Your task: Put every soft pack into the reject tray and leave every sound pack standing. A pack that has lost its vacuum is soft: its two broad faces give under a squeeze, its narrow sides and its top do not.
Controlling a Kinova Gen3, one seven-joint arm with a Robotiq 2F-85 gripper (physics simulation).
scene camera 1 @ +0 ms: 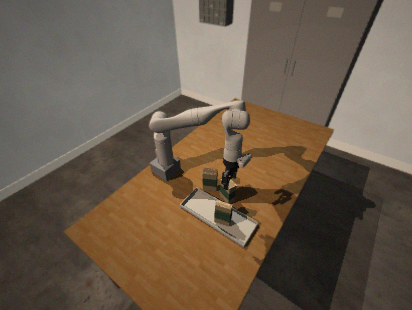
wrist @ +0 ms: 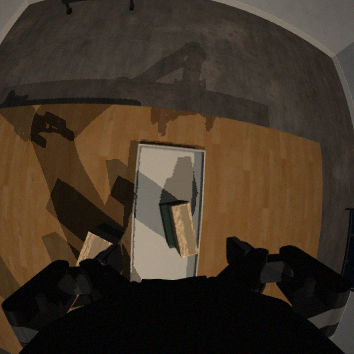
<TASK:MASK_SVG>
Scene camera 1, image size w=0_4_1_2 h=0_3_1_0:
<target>reject tray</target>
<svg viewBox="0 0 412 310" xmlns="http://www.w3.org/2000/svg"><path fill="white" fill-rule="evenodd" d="M180 204L181 208L243 248L258 225L257 221L232 208L232 219L229 227L214 222L215 204L217 200L220 200L197 187Z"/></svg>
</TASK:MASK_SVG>
